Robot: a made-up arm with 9 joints. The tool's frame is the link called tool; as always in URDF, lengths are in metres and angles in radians.
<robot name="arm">
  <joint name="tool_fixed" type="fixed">
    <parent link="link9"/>
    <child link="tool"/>
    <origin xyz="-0.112 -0.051 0.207" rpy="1.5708 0 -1.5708"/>
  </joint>
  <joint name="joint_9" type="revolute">
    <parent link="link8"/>
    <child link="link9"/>
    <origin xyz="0.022 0.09 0.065" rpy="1.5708 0 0"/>
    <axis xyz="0 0 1"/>
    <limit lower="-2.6" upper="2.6"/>
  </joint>
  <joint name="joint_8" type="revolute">
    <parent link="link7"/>
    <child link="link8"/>
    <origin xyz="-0.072 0.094 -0.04" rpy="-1.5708 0 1.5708"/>
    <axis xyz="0 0 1"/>
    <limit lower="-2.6" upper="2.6"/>
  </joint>
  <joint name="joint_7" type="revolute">
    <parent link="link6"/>
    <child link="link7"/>
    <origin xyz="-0.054 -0.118 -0.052" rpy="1.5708 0 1.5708"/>
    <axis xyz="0 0 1"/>
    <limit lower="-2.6" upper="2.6"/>
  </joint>
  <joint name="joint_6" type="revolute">
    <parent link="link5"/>
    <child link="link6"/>
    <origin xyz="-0.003 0.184 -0.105" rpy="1.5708 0 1.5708"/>
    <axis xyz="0 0 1"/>
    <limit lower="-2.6" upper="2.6"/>
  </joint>
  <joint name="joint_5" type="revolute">
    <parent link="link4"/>
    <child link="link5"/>
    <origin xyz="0.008 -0.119 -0.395" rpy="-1.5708 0 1.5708"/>
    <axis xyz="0 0 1"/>
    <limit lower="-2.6" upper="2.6"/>
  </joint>
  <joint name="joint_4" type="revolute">
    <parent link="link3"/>
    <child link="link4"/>
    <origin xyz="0.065 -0.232 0.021" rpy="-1.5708 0 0"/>
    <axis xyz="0 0 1"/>
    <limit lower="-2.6" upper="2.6"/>
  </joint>
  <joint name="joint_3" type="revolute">
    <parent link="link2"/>
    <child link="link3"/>
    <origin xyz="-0.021 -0.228 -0.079" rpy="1.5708 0 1.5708"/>
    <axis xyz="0 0 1"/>
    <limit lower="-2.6" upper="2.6"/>
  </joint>
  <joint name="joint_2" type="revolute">
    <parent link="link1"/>
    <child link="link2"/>
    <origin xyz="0.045 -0.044 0.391" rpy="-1.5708 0 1.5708"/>
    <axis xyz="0 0 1"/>
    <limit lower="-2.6" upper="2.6"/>
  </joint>
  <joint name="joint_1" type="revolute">
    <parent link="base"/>
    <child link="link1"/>
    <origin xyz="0 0 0.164" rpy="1.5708 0 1.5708"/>
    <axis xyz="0 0 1"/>
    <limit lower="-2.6" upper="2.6"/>
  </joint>
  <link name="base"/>
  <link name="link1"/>
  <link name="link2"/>
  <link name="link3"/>
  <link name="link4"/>
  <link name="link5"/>
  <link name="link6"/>
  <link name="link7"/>
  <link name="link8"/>
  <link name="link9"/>
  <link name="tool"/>
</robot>
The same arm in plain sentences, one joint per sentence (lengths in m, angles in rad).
The arm has nine revolute joints in a row. What follows holds with every joint at zero, and every direction is one of the base frame's. Joint 1 lies 0.164 m along +z from the base frame's origin and rotates about +x, from -2.6 to 2.6 rad. Joint 2 lies 0.391 m along +x and 0.045 m along +y and 0.044 m along -z from joint 1 and rotates about -y, from -2.6 to 2.6 rad. Joint 3 lies 0.228 m along +x and 0.079 m along +y and 0.021 m along -z from joint 2 and rotates about +z, from -2.6 to 2.6 rad. Joint 4 lies 0.065 m along -x and 0.232 m along +y and 0.021 m along +z from joint 3 and rotates about -y, from -2.6 to 2.6 rad. Joint 5 lies 0.008 m along -x and 0.395 m along +y and 0.119 m along +z from joint 4 and rotates about +x, from -2.6 to 2.6 rad. Joint 6 lies 0.105 m along -x and 0.184 m along +y and 0.003 m along +z from joint 5 and rotates about -z, from -2.6 to 2.6 rad. Joint 7 lies 0.118 m along -x and 0.054 m along -y and 0.052 m along +z from joint 6 and rotates about +y, from -2.6 to 2.6 rad. Joint 8 lies 0.072 m along -x and 0.04 m along -y and 0.094 m along -z from joint 7 and rotates about -x, from -2.6 to 2.6 rad. Joint 9 lies 0.065 m along -x and 0.09 m along -y and 0.022 m along -z from joint 8 and rotates about +y, from -2.6 to 2.6 rad. The tool frame, which is the frame that the pose is given for, lies 0.051 m along +x and 0.207 m along +y and 0.112 m along +z from joint 9; its axes are the base frame's turned by roll 0, pitch 0 and yaw 0 rad (as in URDF: about the fixed x, then y, then z).
